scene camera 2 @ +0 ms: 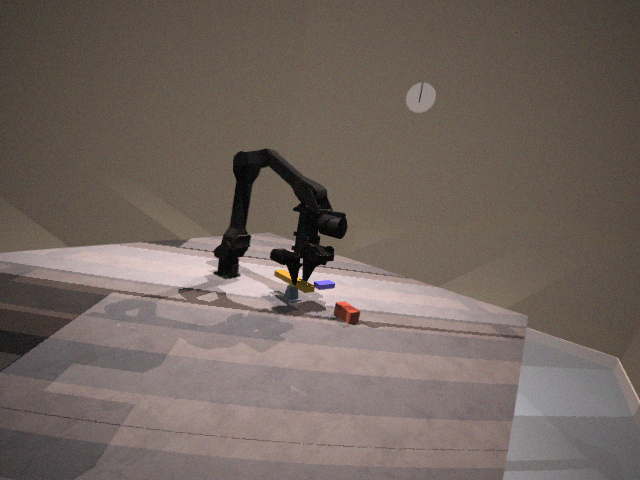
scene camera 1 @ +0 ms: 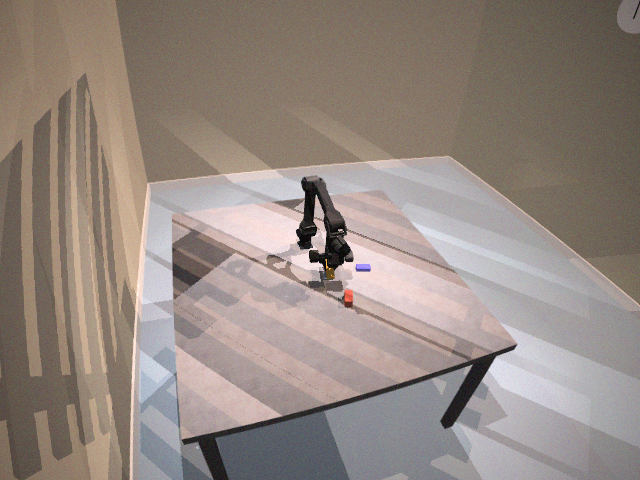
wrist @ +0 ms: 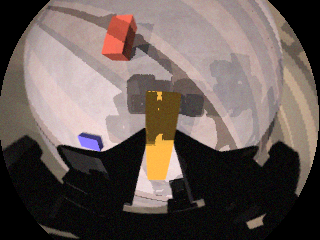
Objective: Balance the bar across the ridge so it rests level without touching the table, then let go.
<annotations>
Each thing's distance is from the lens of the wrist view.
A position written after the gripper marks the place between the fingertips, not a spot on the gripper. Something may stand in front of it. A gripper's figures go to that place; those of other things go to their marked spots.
gripper [wrist: 160, 132]: 10 cm
bar [wrist: 163, 107]: 7 cm
</annotations>
